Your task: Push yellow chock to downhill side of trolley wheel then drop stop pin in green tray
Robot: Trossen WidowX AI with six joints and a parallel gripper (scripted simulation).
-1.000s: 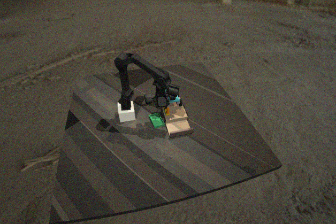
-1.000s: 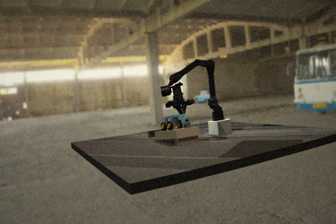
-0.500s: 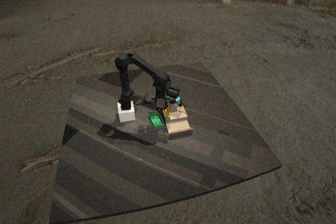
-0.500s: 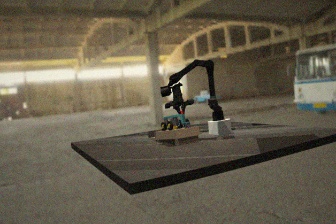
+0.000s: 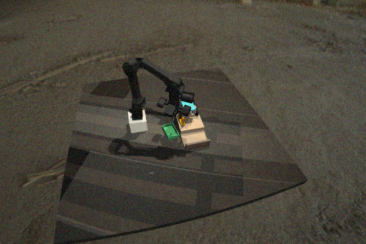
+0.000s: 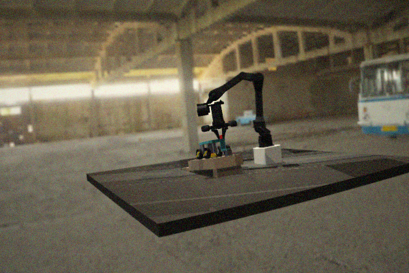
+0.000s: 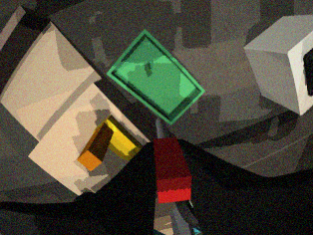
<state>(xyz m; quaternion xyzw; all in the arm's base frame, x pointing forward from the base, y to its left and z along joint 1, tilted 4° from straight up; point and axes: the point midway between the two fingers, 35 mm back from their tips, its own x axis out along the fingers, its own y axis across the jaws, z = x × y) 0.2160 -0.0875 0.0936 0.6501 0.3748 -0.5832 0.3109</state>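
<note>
Right now my gripper tip is right at the red-headed stop pin. From my gripper tip the other things lie so: green tray: 14 cm below, 2 cm behind; then yellow chock: 5 cm below, 5 cm ahead, 1 cm to the left; then teal trolley: 10 cm to the left, 10 cm ahead, 2 cm below.
</note>
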